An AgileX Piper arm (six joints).
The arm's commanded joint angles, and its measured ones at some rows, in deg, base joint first. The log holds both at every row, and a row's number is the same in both.
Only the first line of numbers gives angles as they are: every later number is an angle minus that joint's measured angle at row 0.
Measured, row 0:
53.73 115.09 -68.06 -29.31 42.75 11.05
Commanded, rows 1 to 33:
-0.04 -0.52 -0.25 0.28 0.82 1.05
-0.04 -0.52 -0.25 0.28 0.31 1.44
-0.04 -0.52 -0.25 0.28 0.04 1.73
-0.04 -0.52 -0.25 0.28 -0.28 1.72
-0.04 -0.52 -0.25 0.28 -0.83 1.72
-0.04 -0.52 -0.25 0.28 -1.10 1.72
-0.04 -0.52 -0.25 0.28 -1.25 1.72
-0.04 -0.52 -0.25 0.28 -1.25 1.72
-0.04 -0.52 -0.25 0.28 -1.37 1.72
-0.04 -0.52 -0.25 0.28 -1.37 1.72
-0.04 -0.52 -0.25 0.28 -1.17 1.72
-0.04 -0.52 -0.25 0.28 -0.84 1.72
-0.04 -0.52 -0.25 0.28 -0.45 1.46
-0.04 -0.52 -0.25 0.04 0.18 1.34
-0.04 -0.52 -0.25 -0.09 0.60 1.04
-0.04 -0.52 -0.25 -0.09 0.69 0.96
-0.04 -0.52 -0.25 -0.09 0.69 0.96
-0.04 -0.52 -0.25 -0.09 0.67 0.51
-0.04 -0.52 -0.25 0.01 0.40 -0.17
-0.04 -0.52 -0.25 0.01 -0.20 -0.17
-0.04 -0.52 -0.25 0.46 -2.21 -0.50
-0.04 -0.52 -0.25 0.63 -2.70 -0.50
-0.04 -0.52 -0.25 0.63 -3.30 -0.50
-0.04 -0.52 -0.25 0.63 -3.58 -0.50
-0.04 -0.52 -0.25 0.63 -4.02 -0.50
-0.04 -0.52 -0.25 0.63 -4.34 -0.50
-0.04 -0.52 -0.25 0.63 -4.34 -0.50
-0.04 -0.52 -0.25 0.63 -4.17 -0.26
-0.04 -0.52 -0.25 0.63 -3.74 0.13
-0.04 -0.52 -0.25 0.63 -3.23 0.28
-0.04 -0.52 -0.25 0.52 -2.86 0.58
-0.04 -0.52 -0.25 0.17 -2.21 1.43
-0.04 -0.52 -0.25 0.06 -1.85 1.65
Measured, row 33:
0.00 0.00 0.00 1.28 -0.97 0.34
